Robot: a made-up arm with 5 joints.
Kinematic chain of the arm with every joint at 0, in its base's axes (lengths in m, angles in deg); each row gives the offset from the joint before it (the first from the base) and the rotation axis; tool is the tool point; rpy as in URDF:
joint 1: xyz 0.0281 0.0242 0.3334 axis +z
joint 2: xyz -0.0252 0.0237 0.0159 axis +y
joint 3: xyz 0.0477 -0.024 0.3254 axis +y
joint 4: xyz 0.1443 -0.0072 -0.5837 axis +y
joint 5: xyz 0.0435 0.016 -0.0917 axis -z
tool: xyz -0.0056 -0.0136 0.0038 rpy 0 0 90
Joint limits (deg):
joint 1: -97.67..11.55
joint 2: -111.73..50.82
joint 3: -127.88..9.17
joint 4: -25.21..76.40
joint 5: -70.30..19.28
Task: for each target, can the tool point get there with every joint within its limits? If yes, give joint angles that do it. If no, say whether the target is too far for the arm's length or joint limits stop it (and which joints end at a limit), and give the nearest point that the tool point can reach.
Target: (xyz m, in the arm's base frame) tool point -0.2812 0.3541 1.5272
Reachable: no: too far | nearest point -0.2234 0.2924 1.2939 | short by 0.248 m
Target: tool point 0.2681 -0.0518 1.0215
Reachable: yes | joints -16.36 -57.48 -56.81 -4.92 -42.89
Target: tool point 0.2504 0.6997 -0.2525
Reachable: no: joint limits stop it (at a limit: joint 1, joint 2, joint 3, joint 5) | nearest point 0.0617 0.2838 0.0431 | short by 0.544 m
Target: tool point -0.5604 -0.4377 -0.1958
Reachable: no: joint limits stop it (at a limit: joint 1, joint 2) | nearest point -0.0464 -0.4824 -0.1338 | short by 0.520 m
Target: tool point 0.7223 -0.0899 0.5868
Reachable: yes | joints -8.89 -0.97 -65.03 -10.35 -3.61
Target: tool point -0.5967 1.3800 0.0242
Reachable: no: too far | nearest point -0.3963 0.9452 0.3977 | short by 0.607 m
